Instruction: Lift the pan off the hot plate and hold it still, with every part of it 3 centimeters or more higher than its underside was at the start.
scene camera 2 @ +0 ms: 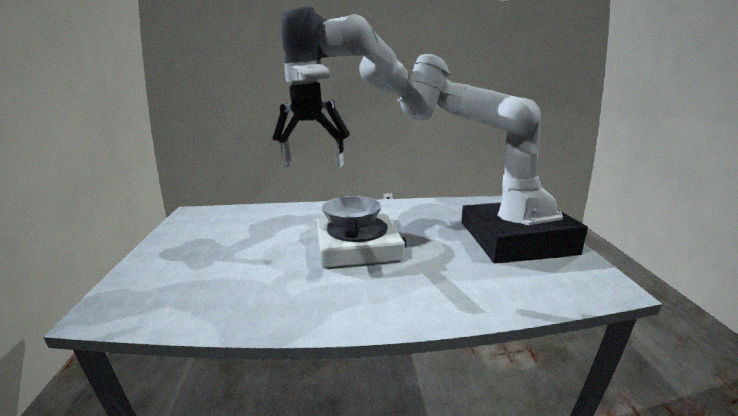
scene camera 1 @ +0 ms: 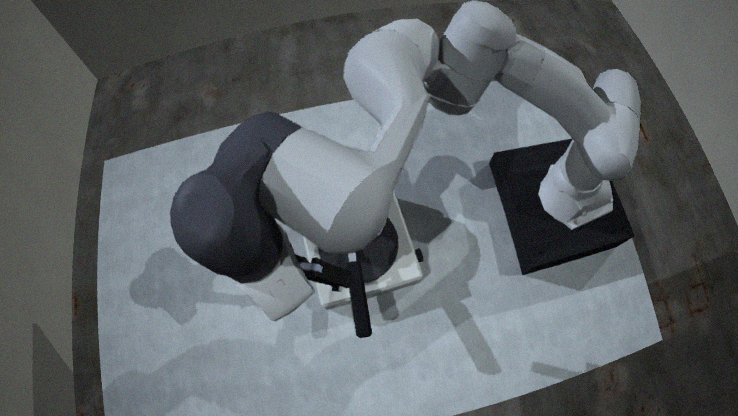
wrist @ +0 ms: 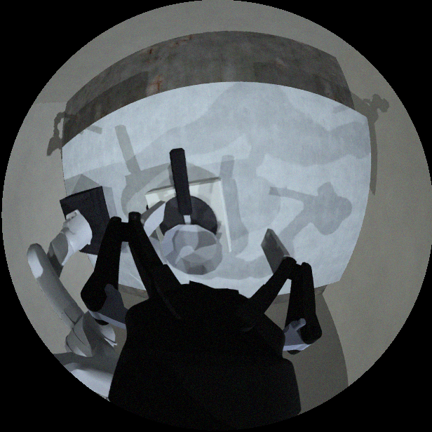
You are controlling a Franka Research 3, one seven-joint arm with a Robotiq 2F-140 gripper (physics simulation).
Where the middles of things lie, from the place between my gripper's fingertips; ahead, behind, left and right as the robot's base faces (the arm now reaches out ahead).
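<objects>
Grey pan [scene camera 1: 359, 304]: 90 mm to the right of my hand, 100 mm behind it and 180 mm below it.
</objects>
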